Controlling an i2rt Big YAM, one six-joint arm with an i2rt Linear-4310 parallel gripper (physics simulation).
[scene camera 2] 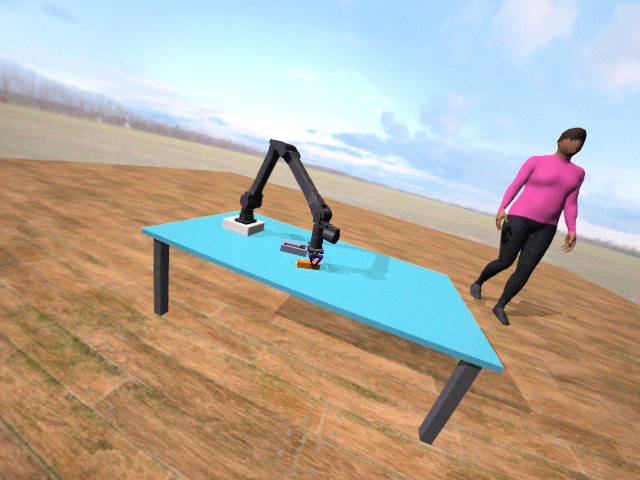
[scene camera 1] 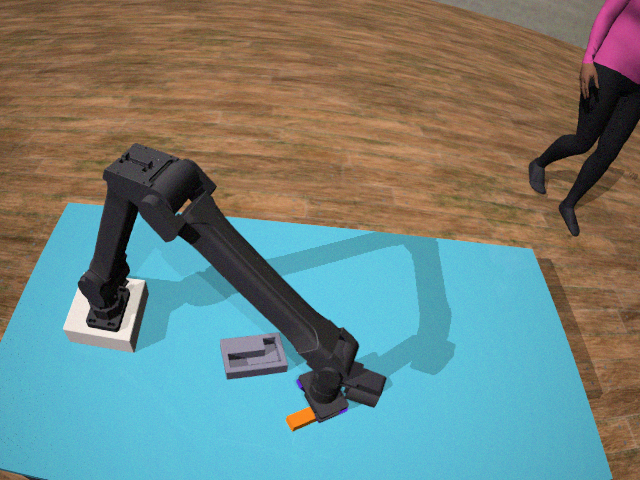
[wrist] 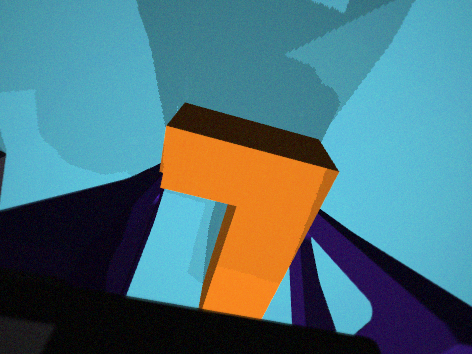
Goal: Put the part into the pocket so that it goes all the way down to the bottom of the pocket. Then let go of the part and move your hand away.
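Frame: origin at the arm's base, x ahead, y left, z up, level; metres.
Where they show: gripper, fingertip midpoint: [scene camera 2: 312, 264] [scene camera 1: 317, 405] [wrist: 233, 192]; arm's base, origin of the base link: [scene camera 2: 245, 221] [scene camera 1: 109, 309].
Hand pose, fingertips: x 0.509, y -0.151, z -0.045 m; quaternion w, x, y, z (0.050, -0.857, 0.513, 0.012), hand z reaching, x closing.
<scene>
Each offset is from my fingertips to the centre of the thing. Level surfaces: height alone.
The orange L-shaped part {0.021 m back, 0.013 m right, 0.004 m up} [scene camera 1: 299, 418] [scene camera 2: 305, 264] [wrist: 247, 182] lies low on the blue table {0.011 m down} [scene camera 1: 465, 335] [scene camera 2: 388, 294] [wrist: 400, 114]. My gripper [scene camera 1: 321, 403] [scene camera 2: 314, 256] [wrist: 233, 192] points straight down over it. In the wrist view its purple fingers press against both sides of the part, the left one at the short arm and the right one at the long arm. I cannot tell whether the part is clear of the table. The grey block with the L-shaped pocket {0.150 m back, 0.109 m left, 0.007 m up} [scene camera 1: 243, 367] [scene camera 2: 293, 248] lies a short way to the left, and its pocket is empty.
The arm's white base [scene camera 1: 131, 314] [scene camera 2: 243, 226] stands at the table's far left. A person in a pink top [scene camera 1: 605, 103] [scene camera 2: 537, 207] walks on the wooden floor beyond the table's right end.
</scene>
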